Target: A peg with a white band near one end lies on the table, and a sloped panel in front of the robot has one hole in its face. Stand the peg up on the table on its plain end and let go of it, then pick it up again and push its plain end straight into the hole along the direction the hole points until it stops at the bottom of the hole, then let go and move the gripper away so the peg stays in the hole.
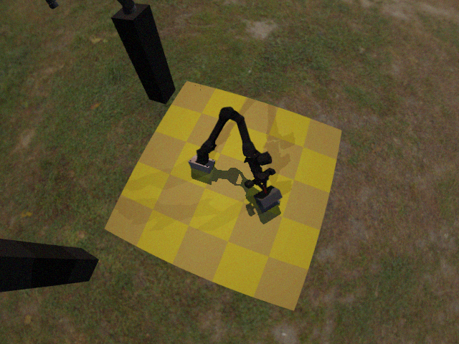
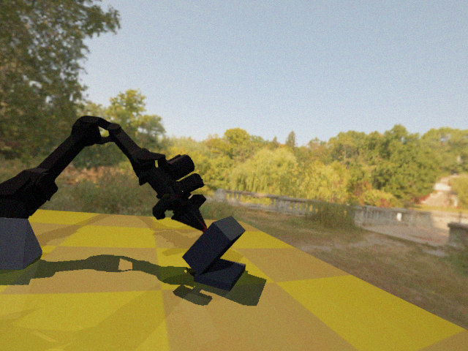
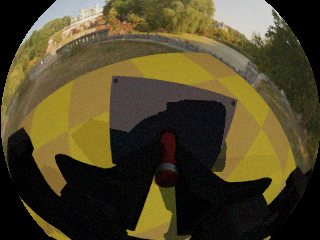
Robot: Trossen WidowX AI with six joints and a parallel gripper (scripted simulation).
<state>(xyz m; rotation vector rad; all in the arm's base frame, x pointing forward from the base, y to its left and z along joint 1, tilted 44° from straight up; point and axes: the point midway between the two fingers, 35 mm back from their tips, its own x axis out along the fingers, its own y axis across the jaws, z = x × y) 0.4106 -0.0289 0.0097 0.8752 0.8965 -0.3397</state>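
My gripper tip is 30 mm short of the dark sloped panel, 30 mm above it and 20 mm to the left of it. From my gripper tip the other things lie so: flat dark foot: 100 mm below, 50 mm ahead, 40 mm to the right; then red peg: 10 mm to the left, 10 mm behind, 10 mm above.
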